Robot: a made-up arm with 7 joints.
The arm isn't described. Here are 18 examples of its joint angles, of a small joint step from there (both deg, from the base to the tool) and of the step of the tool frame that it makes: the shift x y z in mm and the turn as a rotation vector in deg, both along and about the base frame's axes.
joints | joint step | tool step
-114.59 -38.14 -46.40 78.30 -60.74 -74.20 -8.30 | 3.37 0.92 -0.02 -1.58 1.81 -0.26 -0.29 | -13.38 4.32 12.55 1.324 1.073 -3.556
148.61 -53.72 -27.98 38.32 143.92 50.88 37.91 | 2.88 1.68 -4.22 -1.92 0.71 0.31 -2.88 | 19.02 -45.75 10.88 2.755 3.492 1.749
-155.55 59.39 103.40 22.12 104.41 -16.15 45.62 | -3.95 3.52 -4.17 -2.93 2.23 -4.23 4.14 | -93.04 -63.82 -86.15 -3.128 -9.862 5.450
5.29 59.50 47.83 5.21 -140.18 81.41 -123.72 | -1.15 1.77 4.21 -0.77 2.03 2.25 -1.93 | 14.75 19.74 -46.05 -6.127 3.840 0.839
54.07 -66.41 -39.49 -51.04 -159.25 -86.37 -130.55 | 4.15 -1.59 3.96 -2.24 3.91 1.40 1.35 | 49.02 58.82 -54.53 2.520 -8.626 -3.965
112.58 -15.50 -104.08 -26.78 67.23 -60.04 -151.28 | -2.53 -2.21 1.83 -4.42 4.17 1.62 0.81 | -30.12 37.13 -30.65 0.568 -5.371 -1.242
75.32 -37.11 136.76 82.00 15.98 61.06 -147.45 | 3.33 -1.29 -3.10 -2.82 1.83 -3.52 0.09 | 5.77 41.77 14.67 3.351 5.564 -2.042
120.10 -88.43 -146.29 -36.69 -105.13 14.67 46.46 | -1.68 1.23 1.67 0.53 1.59 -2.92 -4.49 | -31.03 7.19 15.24 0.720 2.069 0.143
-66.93 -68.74 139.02 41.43 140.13 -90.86 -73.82 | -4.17 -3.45 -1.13 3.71 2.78 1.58 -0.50 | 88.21 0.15 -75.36 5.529 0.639 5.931
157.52 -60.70 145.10 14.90 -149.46 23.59 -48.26 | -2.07 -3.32 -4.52 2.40 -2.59 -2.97 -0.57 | 4.27 62.44 -79.53 1.771 10.191 6.649
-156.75 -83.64 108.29 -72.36 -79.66 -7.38 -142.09 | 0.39 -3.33 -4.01 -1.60 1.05 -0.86 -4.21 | -13.28 -20.07 -87.61 5.250 -2.264 -1.378
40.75 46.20 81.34 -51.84 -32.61 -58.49 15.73 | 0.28 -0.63 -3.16 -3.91 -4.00 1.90 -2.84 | -33.82 27.77 15.89 2.833 3.994 5.889
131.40 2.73 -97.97 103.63 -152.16 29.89 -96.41 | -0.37 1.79 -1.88 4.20 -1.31 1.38 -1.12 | -7.96 10.09 -29.99 5.082 0.101 2.949
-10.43 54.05 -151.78 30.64 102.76 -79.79 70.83 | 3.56 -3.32 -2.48 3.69 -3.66 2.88 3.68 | -58.43 -50.66 47.47 1.476 -1.226 0.990
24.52 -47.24 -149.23 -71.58 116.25 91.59 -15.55 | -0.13 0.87 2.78 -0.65 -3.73 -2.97 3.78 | -2.74 -23.64 8.55 0.612 -5.345 -0.871
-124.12 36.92 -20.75 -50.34 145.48 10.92 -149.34 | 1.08 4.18 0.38 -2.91 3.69 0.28 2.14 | -20.57 36.10 -25.68 -3.774 -0.004 -7.364
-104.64 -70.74 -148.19 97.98 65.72 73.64 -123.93 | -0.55 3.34 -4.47 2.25 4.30 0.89 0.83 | 29.32 -2.96 14.86 2.649 -2.945 4.383
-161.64 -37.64 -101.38 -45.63 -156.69 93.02 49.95 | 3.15 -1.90 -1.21 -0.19 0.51 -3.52 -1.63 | 36.13 -39.35 -5.20 3.950 1.059 -4.843
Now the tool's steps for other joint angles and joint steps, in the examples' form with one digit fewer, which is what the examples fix.
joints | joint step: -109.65 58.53 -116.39 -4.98 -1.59 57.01 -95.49 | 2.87 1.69 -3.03 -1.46 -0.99 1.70 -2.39
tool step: 51.2 34.4 -28.8 -4.21 2.99 0.85
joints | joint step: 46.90 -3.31 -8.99 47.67 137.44 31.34 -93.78 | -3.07 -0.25 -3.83 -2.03 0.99 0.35 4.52
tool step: 5.1 39.5 12.6 -2.31 0.42 2.01
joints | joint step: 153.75 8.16 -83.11 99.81 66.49 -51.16 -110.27 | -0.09 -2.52 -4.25 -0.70 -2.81 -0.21 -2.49
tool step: 54.5 30.6 14.5 0.94 -1.79 4.65
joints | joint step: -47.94 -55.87 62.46 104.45 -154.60 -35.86 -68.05 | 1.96 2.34 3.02 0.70 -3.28 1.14 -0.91
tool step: -2.5 -3.4 -6.3 3.76 1.98 -3.33
